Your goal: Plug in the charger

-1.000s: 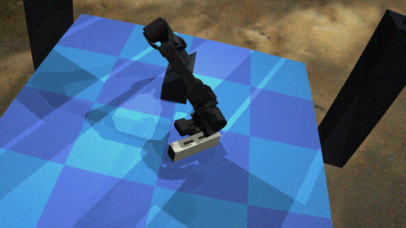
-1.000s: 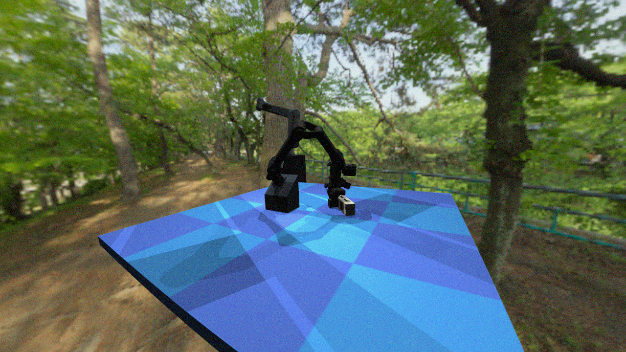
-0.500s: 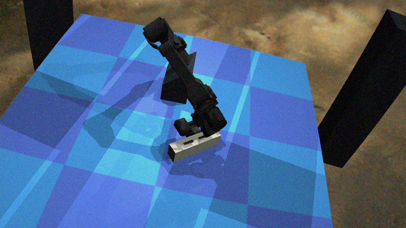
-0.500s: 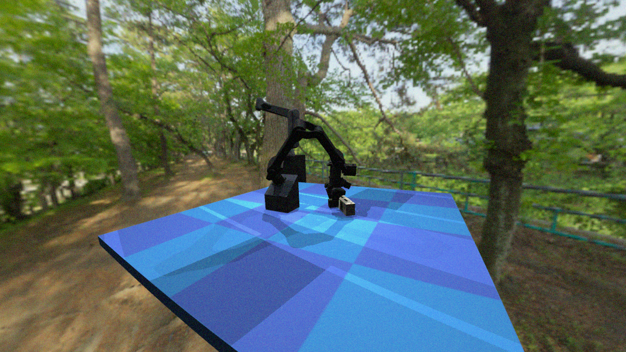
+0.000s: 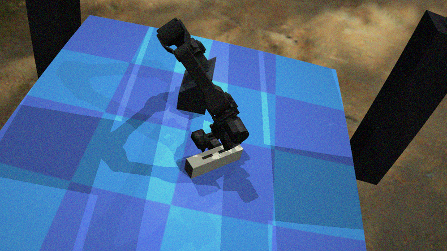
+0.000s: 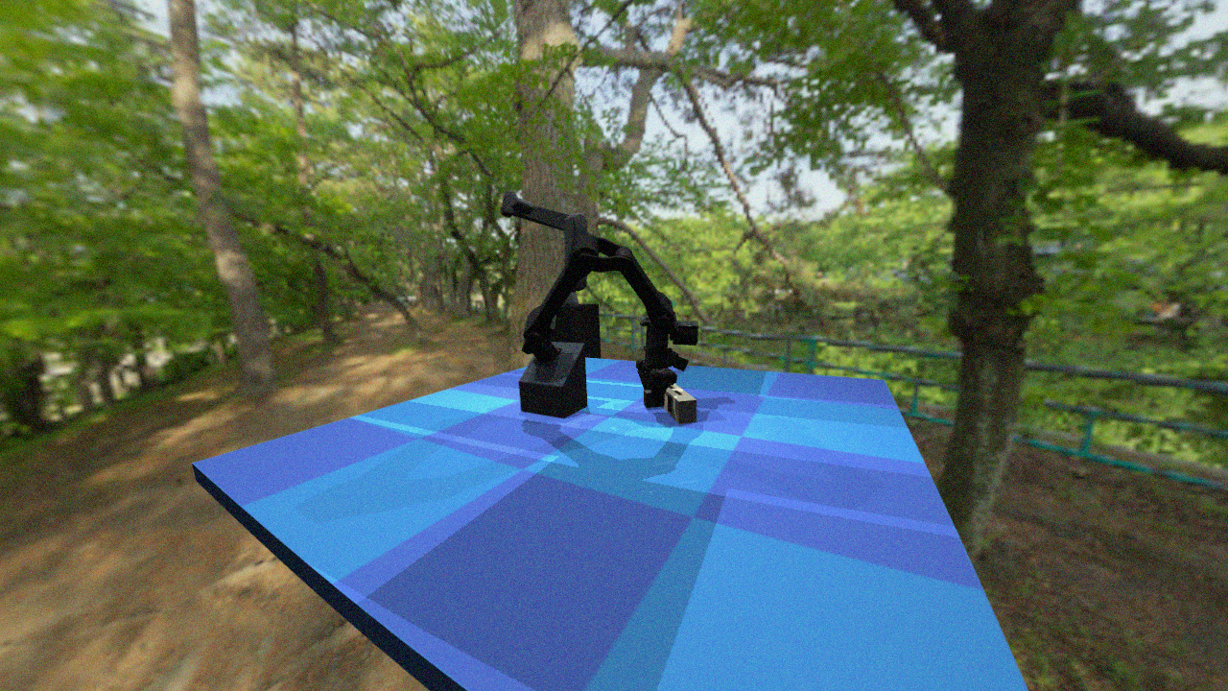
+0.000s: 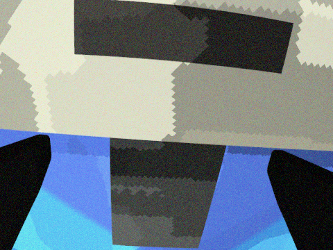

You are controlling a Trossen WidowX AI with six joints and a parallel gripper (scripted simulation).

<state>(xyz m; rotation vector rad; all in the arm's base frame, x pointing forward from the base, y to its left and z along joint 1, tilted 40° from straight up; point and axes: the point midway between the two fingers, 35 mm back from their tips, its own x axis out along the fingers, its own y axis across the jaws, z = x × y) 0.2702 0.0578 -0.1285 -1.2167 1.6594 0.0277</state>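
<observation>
Now: the black two-prong charger 10 mm to the left of my gripper tip, 10 mm ahead of it and 10 mm above it.
</observation>
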